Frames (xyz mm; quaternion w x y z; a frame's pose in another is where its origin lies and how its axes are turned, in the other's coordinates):
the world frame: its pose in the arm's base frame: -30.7 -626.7 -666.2 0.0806 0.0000 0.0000 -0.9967
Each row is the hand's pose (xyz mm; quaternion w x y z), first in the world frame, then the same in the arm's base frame.
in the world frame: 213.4 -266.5 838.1 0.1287 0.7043 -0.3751 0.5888
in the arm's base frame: -284.1 -398.0 171.9 0.5973 -0.3171 -0.7322 -0.0808
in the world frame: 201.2 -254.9 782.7 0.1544 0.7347 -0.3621 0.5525
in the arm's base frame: -270.2 -407.4 116.5 0.5631 -0.3017 -0.7615 -0.1094
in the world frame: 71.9 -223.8 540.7 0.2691 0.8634 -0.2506 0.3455
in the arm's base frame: -137.6 -417.4 -125.5 0.3661 -0.1802 -0.8808 -0.2404
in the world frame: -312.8 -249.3 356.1 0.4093 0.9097 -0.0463 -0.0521
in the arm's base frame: 238.0 -330.4 -310.1 0.0189 -0.0272 0.9105 0.4122
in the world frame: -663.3 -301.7 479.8 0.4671 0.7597 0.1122 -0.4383
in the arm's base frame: 575.5 -222.3 -186.4 0.3992 -0.1731 0.7482 0.5009
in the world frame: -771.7 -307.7 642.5 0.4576 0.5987 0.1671 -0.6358
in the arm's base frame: 681.5 -199.0 -23.7 0.5968 -0.2148 0.5833 0.5074
